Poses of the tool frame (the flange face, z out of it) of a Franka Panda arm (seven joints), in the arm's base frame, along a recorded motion.
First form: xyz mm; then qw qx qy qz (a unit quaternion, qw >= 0).
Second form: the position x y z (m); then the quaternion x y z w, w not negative. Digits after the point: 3 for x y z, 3 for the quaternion.
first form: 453, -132, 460, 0.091, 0.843, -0.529, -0.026
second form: 0.453, -0.132, 0.460, 0.843, -0.529, -0.026, 0.091
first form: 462, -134, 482, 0.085, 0.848, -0.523, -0.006
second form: 0.462, -0.134, 0.482, 0.848, -0.523, -0.006, 0.085
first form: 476, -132, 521, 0.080, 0.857, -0.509, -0.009
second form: 0.476, -0.132, 0.521, 0.857, -0.509, -0.009, 0.080
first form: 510, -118, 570, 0.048, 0.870, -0.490, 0.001
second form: 0.510, -0.118, 0.570, 0.870, -0.490, 0.001, 0.048
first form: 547, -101, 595, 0.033, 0.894, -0.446, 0.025
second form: 0.547, -0.101, 0.595, 0.894, -0.446, 0.025, 0.033
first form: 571, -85, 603, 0.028, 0.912, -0.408, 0.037
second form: 0.571, -0.085, 0.603, 0.912, -0.408, 0.037, 0.028
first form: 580, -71, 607, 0.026, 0.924, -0.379, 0.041
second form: 0.580, -0.071, 0.607, 0.924, -0.379, 0.041, 0.026
